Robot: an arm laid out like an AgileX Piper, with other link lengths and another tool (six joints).
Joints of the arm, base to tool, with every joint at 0 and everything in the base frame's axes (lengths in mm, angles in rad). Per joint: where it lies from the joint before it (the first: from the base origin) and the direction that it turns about. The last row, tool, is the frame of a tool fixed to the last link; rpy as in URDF.
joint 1: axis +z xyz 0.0 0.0 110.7
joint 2: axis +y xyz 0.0 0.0 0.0
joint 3: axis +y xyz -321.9 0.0 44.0
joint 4: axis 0.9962 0 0.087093 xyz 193.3 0.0 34.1
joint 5: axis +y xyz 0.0 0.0 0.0
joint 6: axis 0.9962 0 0.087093 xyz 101.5 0.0 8.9
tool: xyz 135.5 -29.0 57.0 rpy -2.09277 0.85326 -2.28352
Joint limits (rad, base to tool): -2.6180..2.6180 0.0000..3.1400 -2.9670..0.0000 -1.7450..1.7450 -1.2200..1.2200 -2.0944..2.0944
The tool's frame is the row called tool.
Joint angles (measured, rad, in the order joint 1, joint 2, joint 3, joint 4, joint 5, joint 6), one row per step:
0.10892 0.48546 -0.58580 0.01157 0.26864 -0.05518
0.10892 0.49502 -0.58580 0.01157 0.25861 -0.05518
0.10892 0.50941 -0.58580 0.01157 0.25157 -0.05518
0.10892 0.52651 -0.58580 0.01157 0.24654 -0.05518
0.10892 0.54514 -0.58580 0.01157 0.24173 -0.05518
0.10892 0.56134 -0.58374 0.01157 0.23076 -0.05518
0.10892 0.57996 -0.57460 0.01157 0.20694 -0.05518
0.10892 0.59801 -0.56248 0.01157 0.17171 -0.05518
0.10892 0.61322 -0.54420 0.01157 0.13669 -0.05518
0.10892 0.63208 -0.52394 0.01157 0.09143 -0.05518
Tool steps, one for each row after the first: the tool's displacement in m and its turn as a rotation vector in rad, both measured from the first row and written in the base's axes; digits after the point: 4 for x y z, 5 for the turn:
0.0023 0.0002 0.0008 0.00007 -0.00046 -0.00011
0.0060 0.0006 0.0000 -0.00071 0.00684 -0.00019
0.0104 0.0011 -0.0018 -0.00202 0.01884 -0.00025
0.0152 0.0016 -0.0040 -0.00351 0.03258 -0.00031
0.0194 0.0020 -0.0052 -0.00429 0.03983 -0.00043
0.0244 0.0025 -0.0069 -0.00469 0.04375 -0.00071
0.0291 0.0029 -0.0072 -0.00410 0.03873 -0.00111
0.0332 0.0032 -0.0097 -0.00391 0.03721 -0.00152
0.0379 0.0036 -0.0114 -0.00323 0.03111 -0.00204

